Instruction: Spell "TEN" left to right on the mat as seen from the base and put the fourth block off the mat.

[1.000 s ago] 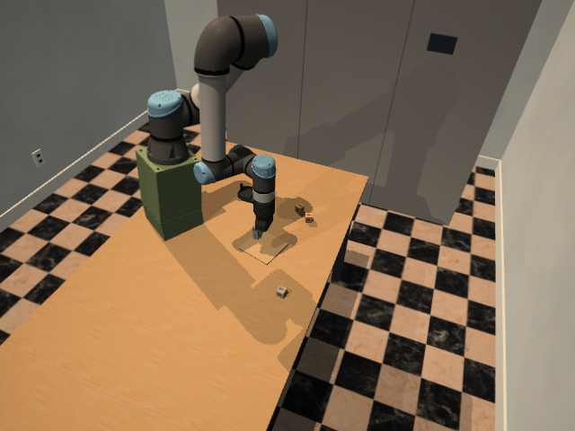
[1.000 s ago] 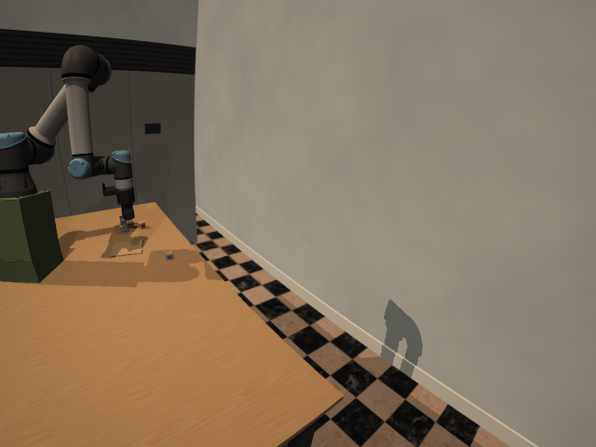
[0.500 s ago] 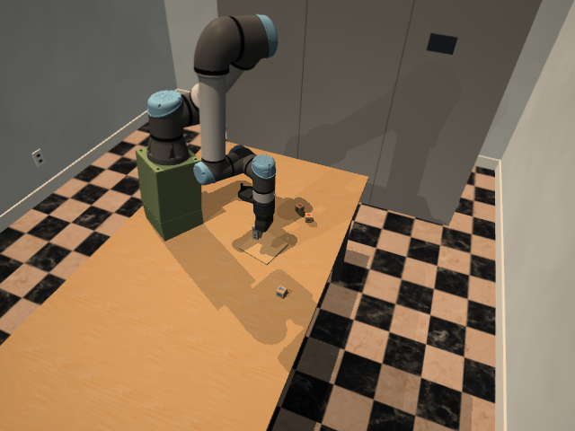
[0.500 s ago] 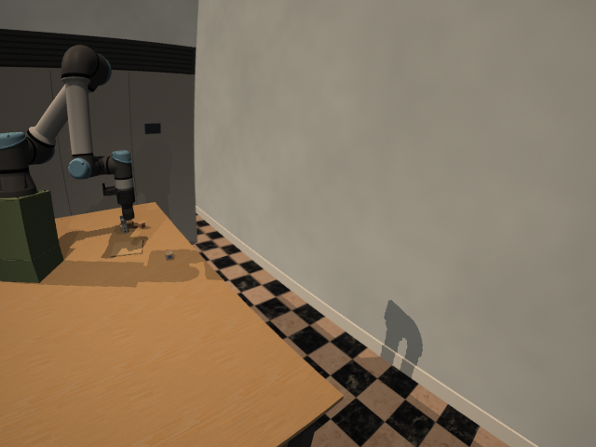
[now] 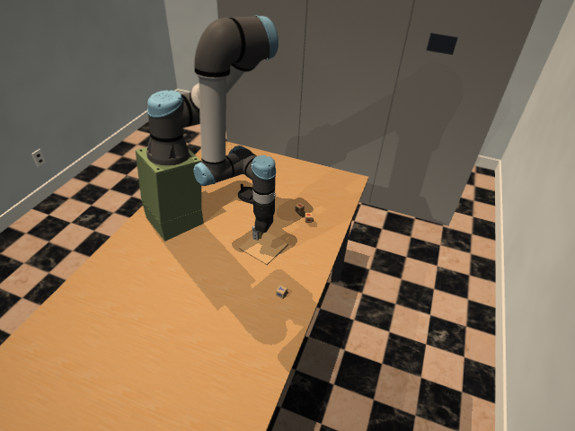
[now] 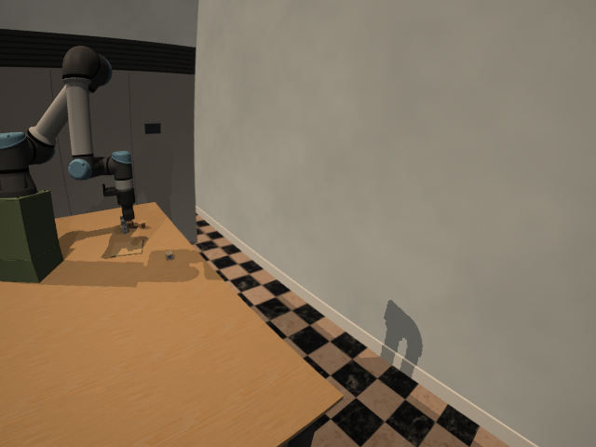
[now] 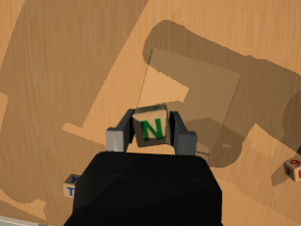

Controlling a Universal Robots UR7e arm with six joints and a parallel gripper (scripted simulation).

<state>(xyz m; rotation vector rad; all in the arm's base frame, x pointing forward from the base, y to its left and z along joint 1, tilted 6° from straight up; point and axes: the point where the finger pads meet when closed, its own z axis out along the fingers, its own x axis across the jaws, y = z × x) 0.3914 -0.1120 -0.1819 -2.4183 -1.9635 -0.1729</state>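
Now: the mat 120 mm below my hand, 50 mm to the left of it and 10 mm ahead of it.
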